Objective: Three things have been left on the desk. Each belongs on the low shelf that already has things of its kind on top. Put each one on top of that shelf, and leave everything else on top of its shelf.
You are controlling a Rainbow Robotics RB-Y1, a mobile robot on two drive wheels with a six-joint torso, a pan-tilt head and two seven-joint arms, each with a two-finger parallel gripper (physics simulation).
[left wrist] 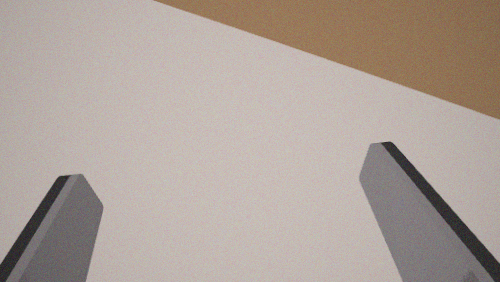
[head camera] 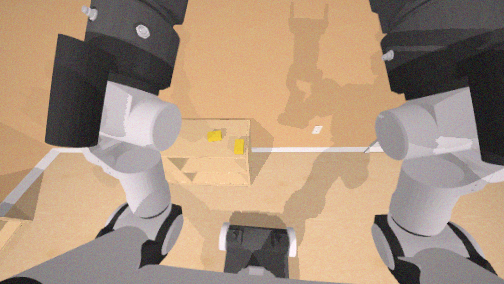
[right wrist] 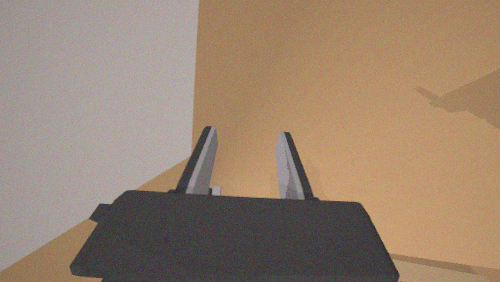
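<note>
A low wooden shelf stands by the wall, left of the middle in the head view. Two yellow blocks, one near the middle of its visible top and one near its right end, rest on it. The left arm covers the shelf's left part. The desk does not show clearly in any view. My left gripper is wide open and empty, with a plain whitish surface and an orange-brown one beyond it. My right gripper is half open and empty, facing an orange-brown wall. Both grippers are outside the head view.
Part of another wooden unit shows at the lower left edge. A white skirting strip runs right of the shelf, with a small white plate above it. My dark wheeled base is at the bottom middle. A pale wall rises at the left.
</note>
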